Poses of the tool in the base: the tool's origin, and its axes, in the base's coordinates. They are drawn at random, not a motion.
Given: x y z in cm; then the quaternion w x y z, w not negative.
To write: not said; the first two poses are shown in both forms.
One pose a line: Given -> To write
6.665 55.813 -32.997 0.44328 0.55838 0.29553 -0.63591 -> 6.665 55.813 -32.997 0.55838 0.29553 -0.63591 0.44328
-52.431 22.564 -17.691 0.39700 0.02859 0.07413 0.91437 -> -52.431 22.564 -17.691 0.02859 0.07413 0.91437 0.39700
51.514 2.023 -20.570 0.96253 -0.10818 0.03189 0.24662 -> 51.514 2.023 -20.570 -0.10818 0.03189 0.24662 0.96253
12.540 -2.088 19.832 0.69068 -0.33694 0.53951 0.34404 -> 12.540 -2.088 19.832 -0.33694 0.53951 0.34404 0.69068
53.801 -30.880 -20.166 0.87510 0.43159 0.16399 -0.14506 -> 53.801 -30.880 -20.166 0.43159 0.16399 -0.14506 0.87510
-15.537 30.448 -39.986 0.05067 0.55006 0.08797 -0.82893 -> -15.537 30.448 -39.986 0.55006 0.08797 -0.82893 0.05067
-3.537 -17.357 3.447 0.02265 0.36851 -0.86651 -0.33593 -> -3.537 -17.357 3.447 0.36851 -0.86651 -0.33593 0.02265
